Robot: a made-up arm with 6 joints. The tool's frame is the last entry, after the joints. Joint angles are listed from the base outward.
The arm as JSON. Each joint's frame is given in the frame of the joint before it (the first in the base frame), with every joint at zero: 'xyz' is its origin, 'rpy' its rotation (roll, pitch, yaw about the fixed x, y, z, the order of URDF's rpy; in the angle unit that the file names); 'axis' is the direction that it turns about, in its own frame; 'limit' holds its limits. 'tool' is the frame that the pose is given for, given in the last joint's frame.
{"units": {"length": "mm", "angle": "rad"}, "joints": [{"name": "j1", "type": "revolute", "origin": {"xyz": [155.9, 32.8, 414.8], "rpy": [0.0, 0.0, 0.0]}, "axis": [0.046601, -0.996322, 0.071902], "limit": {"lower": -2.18, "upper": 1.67}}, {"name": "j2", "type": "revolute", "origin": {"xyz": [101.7, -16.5, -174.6], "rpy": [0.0, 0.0, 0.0]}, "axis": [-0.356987, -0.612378, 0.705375], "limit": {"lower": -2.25, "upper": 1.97}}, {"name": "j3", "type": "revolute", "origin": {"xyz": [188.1, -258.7, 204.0], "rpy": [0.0, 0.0, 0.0]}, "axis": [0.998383, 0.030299, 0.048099], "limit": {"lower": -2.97, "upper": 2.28}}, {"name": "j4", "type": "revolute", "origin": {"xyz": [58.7, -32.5, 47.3], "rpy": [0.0, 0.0, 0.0]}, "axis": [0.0, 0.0, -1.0], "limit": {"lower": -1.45, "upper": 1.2}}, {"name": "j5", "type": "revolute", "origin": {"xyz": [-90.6, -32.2, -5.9], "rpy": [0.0, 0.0, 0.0]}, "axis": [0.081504, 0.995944, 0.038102], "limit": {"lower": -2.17, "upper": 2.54}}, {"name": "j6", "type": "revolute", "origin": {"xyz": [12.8, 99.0, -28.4], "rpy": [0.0, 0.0, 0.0]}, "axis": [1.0, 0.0, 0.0], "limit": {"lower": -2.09, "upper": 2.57}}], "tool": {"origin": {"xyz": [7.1, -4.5, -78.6], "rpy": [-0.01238, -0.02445, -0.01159]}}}
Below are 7 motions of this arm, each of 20 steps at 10 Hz.
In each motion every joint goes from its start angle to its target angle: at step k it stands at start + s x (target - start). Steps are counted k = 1, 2, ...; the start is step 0. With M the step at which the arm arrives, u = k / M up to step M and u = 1 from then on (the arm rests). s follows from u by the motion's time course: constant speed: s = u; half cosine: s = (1 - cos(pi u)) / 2; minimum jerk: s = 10 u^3 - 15 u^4 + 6 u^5.
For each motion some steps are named. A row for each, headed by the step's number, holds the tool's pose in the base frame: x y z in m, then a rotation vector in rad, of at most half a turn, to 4 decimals.
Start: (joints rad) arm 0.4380 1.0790 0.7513 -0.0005 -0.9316 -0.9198
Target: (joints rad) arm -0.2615 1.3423 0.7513 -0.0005 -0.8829 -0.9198
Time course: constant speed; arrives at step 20
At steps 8, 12, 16, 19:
8: 0.3399 0.0310 0.6691 -0.1118 -1.5941 0.2229
12: 0.3597 0.0422 0.6434 -0.1060 -1.4813 0.2736
16: 0.3759 0.0527 0.6163 -0.0937 -1.3685 0.3217
19: 0.3856 0.0601 0.5954 -0.0803 -1.2840 0.3559

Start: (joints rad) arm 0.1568 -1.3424 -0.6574 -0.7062 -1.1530 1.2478
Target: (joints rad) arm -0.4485 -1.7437 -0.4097 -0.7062 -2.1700 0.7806
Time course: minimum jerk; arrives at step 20
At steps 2, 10, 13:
2: 0.2456 -0.2884 0.2428 1.3440 -0.3367 0.0356
10: 0.1738 -0.3128 0.2182 0.9744 -0.6260 -0.2330
13: 0.1268 -0.3326 0.2261 0.6719 -0.7272 -0.3705

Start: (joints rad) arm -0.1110 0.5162 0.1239 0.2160 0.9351 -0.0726
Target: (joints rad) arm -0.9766 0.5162 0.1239 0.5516 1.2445 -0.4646
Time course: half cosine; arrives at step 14
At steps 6, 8, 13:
6: 0.3546 -0.0958 0.4066 -0.1581 1.1684 0.1682
8: 0.3512 -0.0922 0.3755 -0.1742 1.4263 0.1654
13: 0.3366 -0.0865 0.3228 -0.1760 1.8619 0.1842

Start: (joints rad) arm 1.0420 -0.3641 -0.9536 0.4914 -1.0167 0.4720
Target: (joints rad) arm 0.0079 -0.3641 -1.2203 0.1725 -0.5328 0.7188
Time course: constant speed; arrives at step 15
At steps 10, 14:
10: 0.5085 -0.3018 0.3952 -0.5621 -0.8033 0.0009
14: 0.4634 -0.3104 0.2963 -0.5081 -0.3746 0.0594

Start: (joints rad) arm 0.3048 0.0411 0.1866 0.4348 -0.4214 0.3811
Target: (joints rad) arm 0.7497 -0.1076 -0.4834 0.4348 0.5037 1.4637
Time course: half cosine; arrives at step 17
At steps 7, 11, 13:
7: 0.4783 -0.1371 0.5438 0.7834 -0.6954 -0.2208
11: 0.4548 -0.1257 0.5704 1.1049 -0.6476 -0.2418
13: 0.4468 -0.1242 0.5833 1.2465 -0.6466 -0.2732

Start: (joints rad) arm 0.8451 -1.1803 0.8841 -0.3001 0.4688 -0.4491
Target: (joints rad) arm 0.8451 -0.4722 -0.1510 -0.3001 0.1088 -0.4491
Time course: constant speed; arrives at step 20
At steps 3, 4, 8, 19, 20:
3: 0.3418 -0.2818 0.3252 0.8647 -0.1774 0.1062
4: 0.3459 -0.2852 0.3310 0.7940 -0.1822 0.1029
8: 0.3612 -0.2988 0.3576 0.5087 -0.2192 0.0832
19: 0.3874 -0.3229 0.4602 -0.2811 -0.4391 -0.0124
20: 0.3881 -0.3234 0.4715 -0.3526 -0.4658 -0.0236

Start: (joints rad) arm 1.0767 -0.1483 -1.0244 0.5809 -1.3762 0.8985
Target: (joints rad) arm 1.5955 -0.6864 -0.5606 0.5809 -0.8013 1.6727
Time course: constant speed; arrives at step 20
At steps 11, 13, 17, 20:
11: 0.3906 -0.2403 0.7454 0.1091 -2.1658 0.3156
13: 0.3846 -0.2427 0.7438 0.3042 -2.1652 0.3419
17: 0.3691 -0.2464 0.7419 0.7026 -2.1584 0.4139
20: 0.3548 -0.2497 0.7415 1.0076 -2.1445 0.4840

